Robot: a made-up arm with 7 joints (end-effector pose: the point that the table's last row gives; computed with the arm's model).
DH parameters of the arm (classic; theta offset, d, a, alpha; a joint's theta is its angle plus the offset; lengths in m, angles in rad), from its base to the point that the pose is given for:
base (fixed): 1.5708 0.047 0 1.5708
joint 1: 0 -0.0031 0.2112 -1.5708
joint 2: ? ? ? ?
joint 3: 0 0.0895 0.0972 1.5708
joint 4: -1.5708 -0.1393 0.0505 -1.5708
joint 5: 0 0.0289 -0.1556 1.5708
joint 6: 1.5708 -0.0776 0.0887 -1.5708
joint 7: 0 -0.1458 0.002 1.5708
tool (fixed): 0 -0.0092 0 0
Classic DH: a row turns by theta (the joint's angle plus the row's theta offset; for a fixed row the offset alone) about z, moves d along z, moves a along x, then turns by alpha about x.
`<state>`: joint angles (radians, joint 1 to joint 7).
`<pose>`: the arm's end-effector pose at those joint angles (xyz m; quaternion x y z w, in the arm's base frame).
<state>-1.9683 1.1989 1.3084 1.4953 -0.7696 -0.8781 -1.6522</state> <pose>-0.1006 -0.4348 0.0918 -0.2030 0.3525 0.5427 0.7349</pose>
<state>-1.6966 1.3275 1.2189 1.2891 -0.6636 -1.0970 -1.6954</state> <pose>-0.0402 -0.4104 -0.0013 -0.1881 0.2284 0.6807 0.6701</pose>
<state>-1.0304 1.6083 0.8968 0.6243 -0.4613 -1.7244 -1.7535</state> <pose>-0.0015 -0.2582 -0.1440 -0.2163 -0.4229 0.7614 0.4411</pose>
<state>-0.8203 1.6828 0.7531 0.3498 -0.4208 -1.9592 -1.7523</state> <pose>-0.0486 -0.2340 -0.1788 -0.2640 -0.6642 0.5964 0.3652</pose>
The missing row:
joint 2: -1.5708 -0.1705 0.0103 -1.5708
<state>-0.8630 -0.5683 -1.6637 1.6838 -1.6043 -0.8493 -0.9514</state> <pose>0.1381 0.1994 -0.0793 0.2860 0.4801 -0.5741 0.5984</pose>
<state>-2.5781 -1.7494 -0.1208 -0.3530 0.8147 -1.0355 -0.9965</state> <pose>0.0911 -0.2794 0.2953 -0.0571 0.9837 0.0390 0.1660</pose>
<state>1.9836 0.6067 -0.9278 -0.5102 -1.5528 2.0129 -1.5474</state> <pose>0.4114 0.1337 0.5519 0.5242 -0.7750 0.1743 0.3070</pose>
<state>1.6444 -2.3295 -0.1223 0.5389 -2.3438 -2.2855 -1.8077</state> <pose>-0.2199 0.3542 0.3178 -0.7735 -0.3769 0.3603 0.3603</pose>
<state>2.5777 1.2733 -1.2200 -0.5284 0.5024 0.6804 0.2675</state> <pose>0.0184 -0.4411 0.2635 -0.6195 0.7124 0.2071 0.2566</pose>
